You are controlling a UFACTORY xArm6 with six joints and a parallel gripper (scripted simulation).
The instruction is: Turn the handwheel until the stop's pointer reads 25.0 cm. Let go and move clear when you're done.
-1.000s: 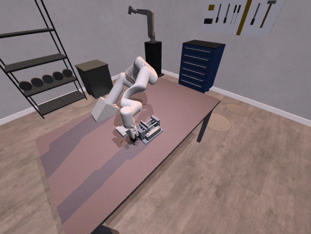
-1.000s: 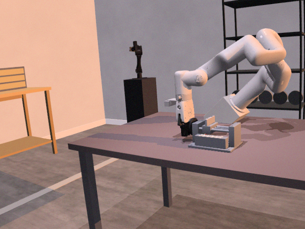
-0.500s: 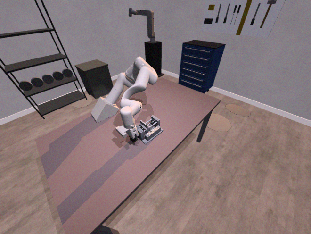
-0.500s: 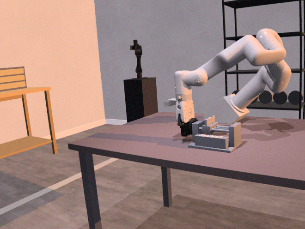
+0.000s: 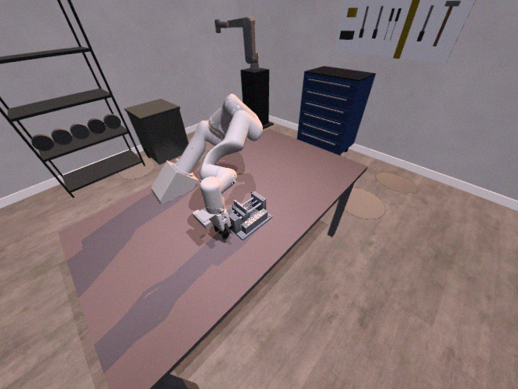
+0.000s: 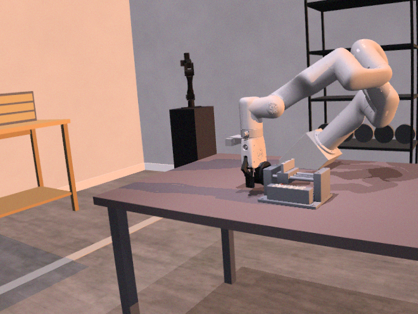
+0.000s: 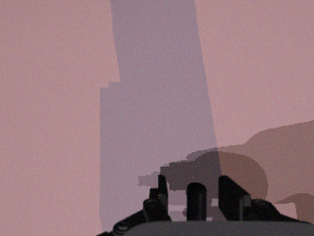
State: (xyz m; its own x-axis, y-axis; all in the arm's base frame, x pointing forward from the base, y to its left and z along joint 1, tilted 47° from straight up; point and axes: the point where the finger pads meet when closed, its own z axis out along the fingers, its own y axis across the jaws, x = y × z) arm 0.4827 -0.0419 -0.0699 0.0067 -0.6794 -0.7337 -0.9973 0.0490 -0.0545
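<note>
The black handwheel is 20 mm to the left of my hand and 10 mm above it. Round my hand: sliding stop block: 120 mm to the left, 40 mm above.
</note>
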